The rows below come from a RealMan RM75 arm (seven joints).
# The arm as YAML. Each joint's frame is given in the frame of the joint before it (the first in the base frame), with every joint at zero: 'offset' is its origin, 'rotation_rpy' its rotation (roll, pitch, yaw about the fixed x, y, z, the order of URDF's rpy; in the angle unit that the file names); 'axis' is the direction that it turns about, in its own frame. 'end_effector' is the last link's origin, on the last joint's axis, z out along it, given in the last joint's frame.
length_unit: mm
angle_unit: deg
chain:
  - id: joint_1
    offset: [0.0, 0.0, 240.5]
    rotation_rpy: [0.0, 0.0, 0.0]
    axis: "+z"
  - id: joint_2
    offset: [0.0, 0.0, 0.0]
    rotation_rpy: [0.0, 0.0, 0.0]
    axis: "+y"
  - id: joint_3
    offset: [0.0, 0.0, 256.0]
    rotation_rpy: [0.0, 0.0, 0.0]
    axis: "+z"
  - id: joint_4
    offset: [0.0, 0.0, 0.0]
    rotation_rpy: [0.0, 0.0, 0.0]
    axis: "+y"
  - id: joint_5
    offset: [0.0, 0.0, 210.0]
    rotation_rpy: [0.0, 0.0, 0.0]
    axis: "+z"
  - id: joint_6
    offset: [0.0, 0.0, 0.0]
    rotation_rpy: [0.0, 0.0, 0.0]
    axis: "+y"
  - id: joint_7
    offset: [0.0, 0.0, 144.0]
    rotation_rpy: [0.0, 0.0, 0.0]
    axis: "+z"
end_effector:
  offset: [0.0, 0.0, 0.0]
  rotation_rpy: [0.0, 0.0, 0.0]
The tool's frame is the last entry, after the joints.
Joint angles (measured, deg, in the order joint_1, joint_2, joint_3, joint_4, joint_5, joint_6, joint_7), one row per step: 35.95 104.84 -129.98 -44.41 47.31 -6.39 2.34; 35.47 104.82 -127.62 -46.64 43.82 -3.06 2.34; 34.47 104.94 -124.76 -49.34 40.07 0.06 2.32; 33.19 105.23 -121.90 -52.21 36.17 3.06 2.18; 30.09 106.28 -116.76 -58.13 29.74 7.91 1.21; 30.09 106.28 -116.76 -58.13 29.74 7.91 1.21; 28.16 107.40 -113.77 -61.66 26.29 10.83 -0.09; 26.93 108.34 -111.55 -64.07 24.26 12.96 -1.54; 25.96 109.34 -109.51 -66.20 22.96 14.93 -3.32; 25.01 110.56 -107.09 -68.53 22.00 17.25 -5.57; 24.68 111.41 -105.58 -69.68 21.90 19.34 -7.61; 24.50 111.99 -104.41 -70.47 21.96 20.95 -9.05; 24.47 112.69 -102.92 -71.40 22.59 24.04 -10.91
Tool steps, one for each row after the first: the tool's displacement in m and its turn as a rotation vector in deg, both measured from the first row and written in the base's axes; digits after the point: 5 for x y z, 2 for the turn. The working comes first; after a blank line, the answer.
Tool pose at each row, in the base's axes (x y z in m, rotation vector in deg; the steps are taken from these numbers as rounded here): 0.24059 0.42507 -0.03729 -118.89 41.26 16.95; 0.23545 0.42562 -0.03605 -119.90 40.19 15.28; 0.23037 0.42561 -0.03295 -120.31 39.15 14.20; 0.22598 0.42474 -0.02932 -120.47 37.92 13.11; 0.21777 0.42074 -0.02149 -119.99 35.66 11.99; 0.21777 0.42074 -0.02149 -119.99 35.66 11.99; 0.21280 0.41756 -0.01733 -119.51 34.20 11.16; 0.20901 0.41596 -0.01366 -119.01 33.10 10.48; 0.20476 0.41476 -0.01049 -118.60 32.20 9.98; 0.19980 0.41385 -0.00633 -118.05 31.53 9.54; 0.19778 0.41318 -0.00515 -118.13 31.34 8.48; 0.19661 0.41291 -0.00386 -118.18 31.42 7.73; 0.19617 0.41185 -0.00354 -118.74 32.47 6.19

-0.00514 0.00055 0.00124 -0.89 -1.53 0.39; -0.01022 0.00054 0.00434 -1.15 -2.69 0.80; -0.01461 -0.00033 0.00797 -1.15 -3.96 1.25; -0.02282 -0.00433 0.01580 -0.29 -5.76 2.17; -0.02282 -0.00433 0.01580 -0.29 -5.76 2.17; -0.02779 -0.00751 0.01996 0.39 -7.03 2.67; -0.03158 -0.00911 0.02363 1.01 -8.04 3.00; -0.03583 -0.01031 0.02680 1.52 -8.83 3.29; -0.04079 -0.01122 0.03096 2.12 -9.49 3.40; -0.04281 -0.01189 0.03214 1.89 -10.31 3.16; -0.04398 -0.01216 0.03343 1.67 -10.80 2.84; -0.04442 -0.01322 0.03375 0.57 -11.36 1.75
